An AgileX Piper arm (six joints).
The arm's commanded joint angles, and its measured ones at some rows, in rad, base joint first. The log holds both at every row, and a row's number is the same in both.
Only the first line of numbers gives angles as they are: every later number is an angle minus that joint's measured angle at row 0.
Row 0, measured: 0.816, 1.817, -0.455, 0.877, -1.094, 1.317
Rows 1 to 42, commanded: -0.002, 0.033, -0.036, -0.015, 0.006, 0.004; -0.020, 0.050, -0.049, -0.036, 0.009, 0.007; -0.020, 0.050, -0.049, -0.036, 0.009, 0.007; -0.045, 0.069, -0.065, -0.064, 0.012, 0.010; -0.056, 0.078, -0.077, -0.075, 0.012, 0.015; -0.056, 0.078, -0.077, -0.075, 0.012, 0.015; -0.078, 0.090, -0.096, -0.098, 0.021, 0.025; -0.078, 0.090, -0.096, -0.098, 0.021, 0.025; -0.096, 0.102, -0.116, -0.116, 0.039, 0.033; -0.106, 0.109, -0.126, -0.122, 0.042, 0.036; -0.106, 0.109, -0.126, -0.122, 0.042, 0.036; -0.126, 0.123, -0.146, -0.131, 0.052, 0.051; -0.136, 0.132, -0.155, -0.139, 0.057, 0.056; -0.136, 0.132, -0.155, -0.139, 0.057, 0.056; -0.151, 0.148, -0.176, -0.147, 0.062, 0.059; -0.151, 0.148, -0.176, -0.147, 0.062, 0.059; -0.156, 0.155, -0.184, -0.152, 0.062, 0.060; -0.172, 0.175, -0.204, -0.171, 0.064, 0.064; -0.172, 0.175, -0.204, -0.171, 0.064, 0.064; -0.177, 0.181, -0.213, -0.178, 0.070, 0.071; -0.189, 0.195, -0.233, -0.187, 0.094, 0.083; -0.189, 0.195, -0.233, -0.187, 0.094, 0.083; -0.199, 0.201, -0.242, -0.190, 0.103, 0.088; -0.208, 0.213, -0.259, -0.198, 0.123, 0.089; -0.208, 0.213, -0.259, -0.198, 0.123, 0.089; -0.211, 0.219, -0.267, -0.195, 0.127, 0.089; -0.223, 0.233, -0.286, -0.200, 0.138, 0.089; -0.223, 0.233, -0.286, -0.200, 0.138, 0.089; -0.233, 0.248, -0.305, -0.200, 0.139, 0.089; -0.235, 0.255, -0.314, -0.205, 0.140, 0.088; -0.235, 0.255, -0.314, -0.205, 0.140, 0.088; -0.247, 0.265, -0.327, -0.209, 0.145, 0.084; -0.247, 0.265, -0.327, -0.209, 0.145, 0.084; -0.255, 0.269, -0.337, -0.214, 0.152, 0.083; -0.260, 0.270, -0.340, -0.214, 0.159, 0.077; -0.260, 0.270, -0.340, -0.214, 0.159, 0.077; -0.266, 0.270, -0.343, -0.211, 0.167, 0.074; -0.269, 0.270, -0.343, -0.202, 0.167, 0.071; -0.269, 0.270, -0.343, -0.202, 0.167, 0.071; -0.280, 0.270, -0.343, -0.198, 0.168, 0.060; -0.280, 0.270, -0.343, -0.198, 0.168, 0.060; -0.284, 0.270, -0.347, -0.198, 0.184, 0.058
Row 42, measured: -0.274, 0.270, -0.337, -0.196, 0.159, 0.077
